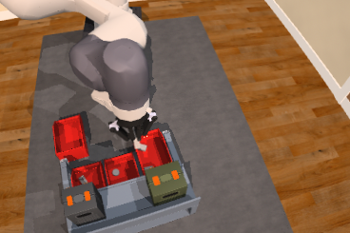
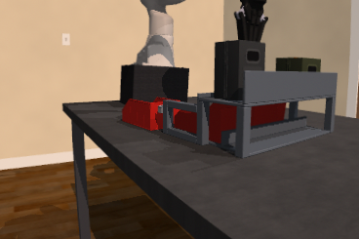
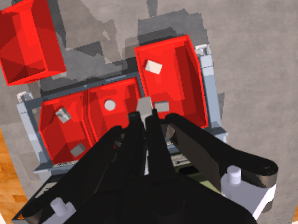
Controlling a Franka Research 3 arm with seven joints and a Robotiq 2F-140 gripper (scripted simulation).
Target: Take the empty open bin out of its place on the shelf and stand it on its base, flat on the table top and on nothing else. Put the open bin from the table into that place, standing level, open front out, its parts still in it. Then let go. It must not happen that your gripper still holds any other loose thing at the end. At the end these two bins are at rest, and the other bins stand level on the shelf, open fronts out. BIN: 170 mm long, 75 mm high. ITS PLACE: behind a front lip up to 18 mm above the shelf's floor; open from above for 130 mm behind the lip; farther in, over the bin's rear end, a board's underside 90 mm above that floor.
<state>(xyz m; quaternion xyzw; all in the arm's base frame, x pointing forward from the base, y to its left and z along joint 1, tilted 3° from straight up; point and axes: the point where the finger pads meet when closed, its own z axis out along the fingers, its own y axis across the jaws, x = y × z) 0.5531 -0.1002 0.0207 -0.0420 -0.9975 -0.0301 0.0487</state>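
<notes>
Right now the shelf lip is 180 mm below my hand, 60 mm to the right of it and 60 mm behind it. Round my hand: grey box (200 mm to the right, 120 mm ahead, 30 mm below); then olive box (140 mm ahead, 40 mm below, 30 mm to the left).
</notes>
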